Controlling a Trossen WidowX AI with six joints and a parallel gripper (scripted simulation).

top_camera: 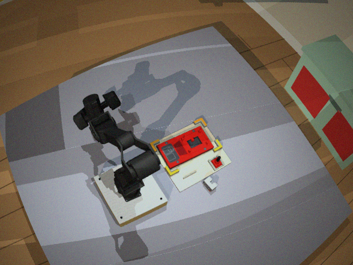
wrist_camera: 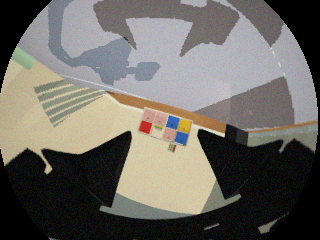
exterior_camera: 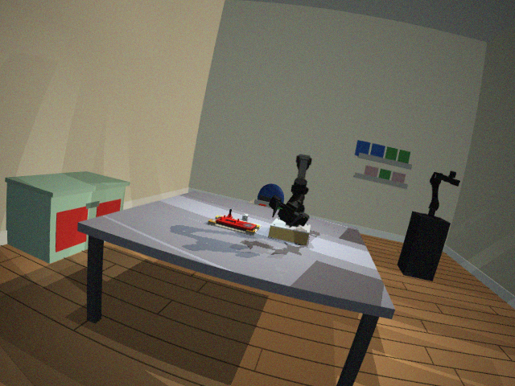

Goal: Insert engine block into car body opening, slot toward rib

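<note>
Right now my gripper tip is 460 mm to the left of the grey engine block, 270 mm short of it and 130 mm above it. From my gripper tip the other things lie so: grey strip 290 mm to the right, 280 mm ahead, 140 mm below.
</note>
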